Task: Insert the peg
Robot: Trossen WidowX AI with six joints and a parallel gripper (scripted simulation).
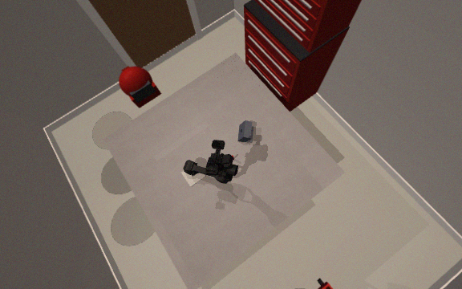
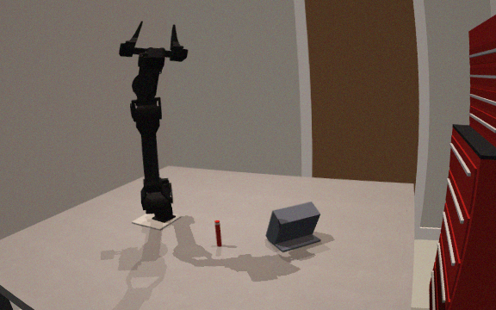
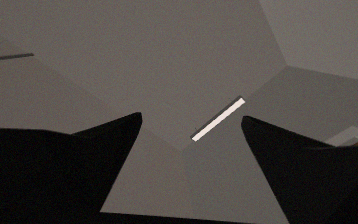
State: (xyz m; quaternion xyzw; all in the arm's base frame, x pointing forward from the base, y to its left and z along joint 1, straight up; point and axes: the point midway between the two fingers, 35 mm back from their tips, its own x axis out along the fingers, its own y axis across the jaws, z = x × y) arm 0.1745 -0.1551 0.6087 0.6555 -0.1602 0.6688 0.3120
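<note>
Now: gripper tip 11 cm short of the red peg, 8 cm to the right of it and 59 cm above it. From my gripper tip the other things lie so: grey sloped panel (28 cm ahead, 20 cm to the left, 60 cm below).
</note>
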